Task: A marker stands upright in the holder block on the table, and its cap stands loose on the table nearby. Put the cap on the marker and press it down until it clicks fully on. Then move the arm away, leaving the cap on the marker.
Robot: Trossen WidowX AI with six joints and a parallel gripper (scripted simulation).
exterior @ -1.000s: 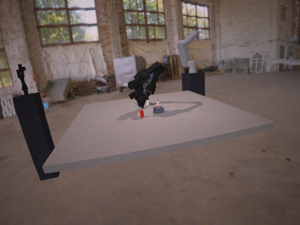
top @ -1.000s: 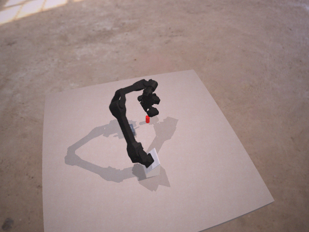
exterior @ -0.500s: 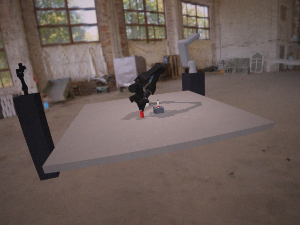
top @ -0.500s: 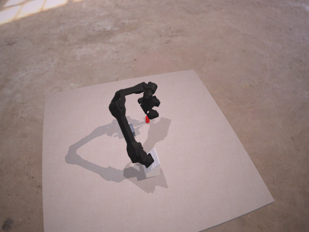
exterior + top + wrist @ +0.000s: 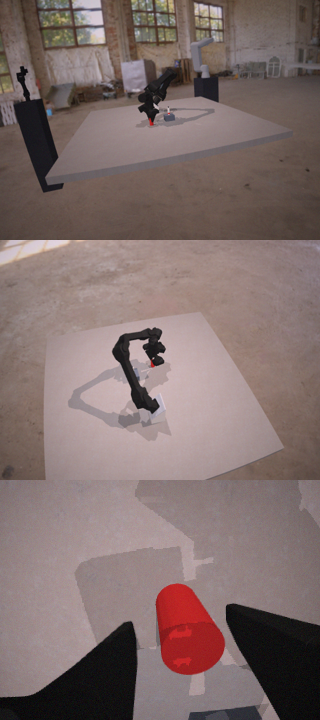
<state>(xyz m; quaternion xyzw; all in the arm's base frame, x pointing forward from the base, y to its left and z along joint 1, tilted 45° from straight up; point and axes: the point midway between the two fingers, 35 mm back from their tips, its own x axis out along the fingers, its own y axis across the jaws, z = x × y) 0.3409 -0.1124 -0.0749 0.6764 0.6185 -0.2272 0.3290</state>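
Now: gripper tip right at the red cap. The rest, counted from my gripper tip: white marker (150 mm to the left, 50 mm above, 40 mm behind); grey holder block (150 mm to the left, 40 mm behind, 10 mm below).
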